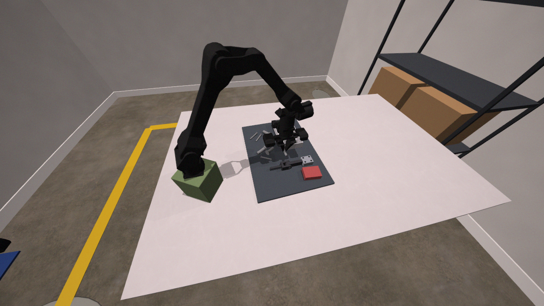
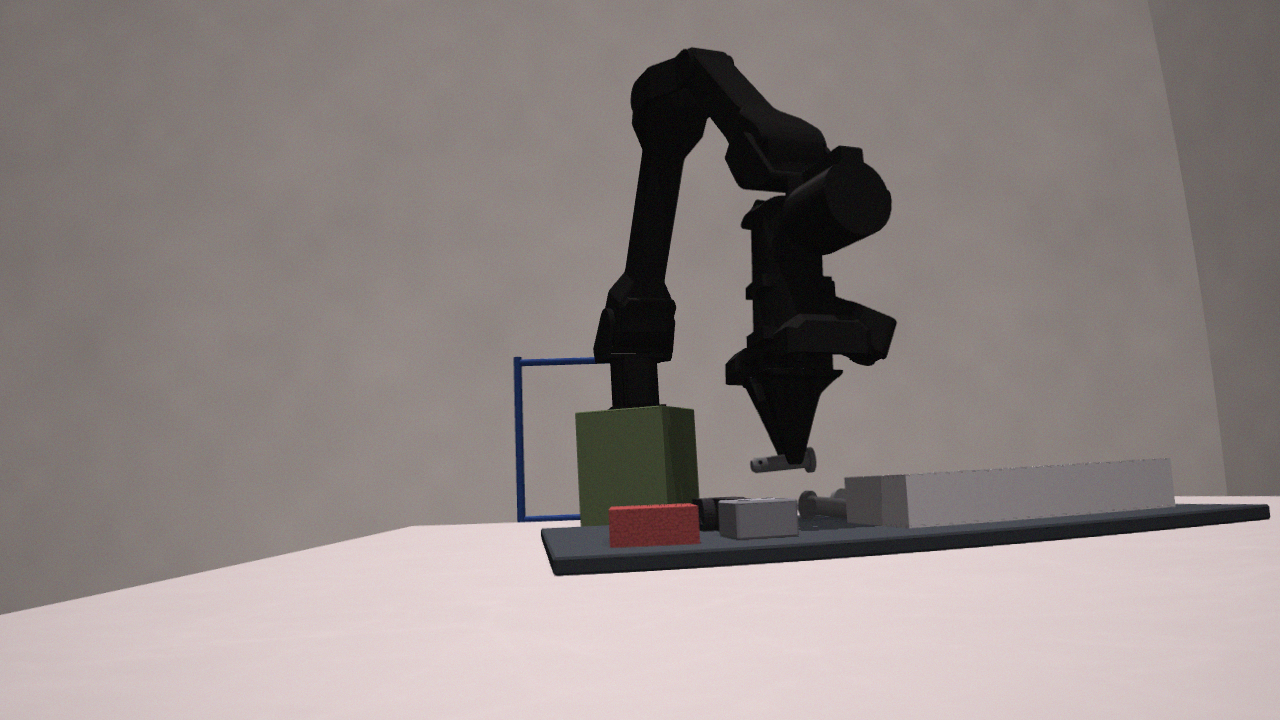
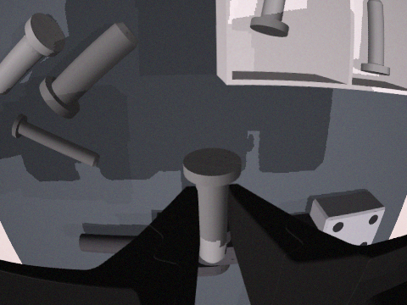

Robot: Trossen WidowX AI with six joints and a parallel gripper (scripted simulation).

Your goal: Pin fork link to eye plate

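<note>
Now: hand 20 mm short of the eye plate, 60 mm to the left of it and 70 mm above it. The rest, counted from my hand: grey mount 100 mm ahead, 60 mm to the right, 60 mm below; then dark mat 40 mm to the left, 90 mm below; then fork link 20 mm behind, 60 mm to the right, 70 mm below.
</note>
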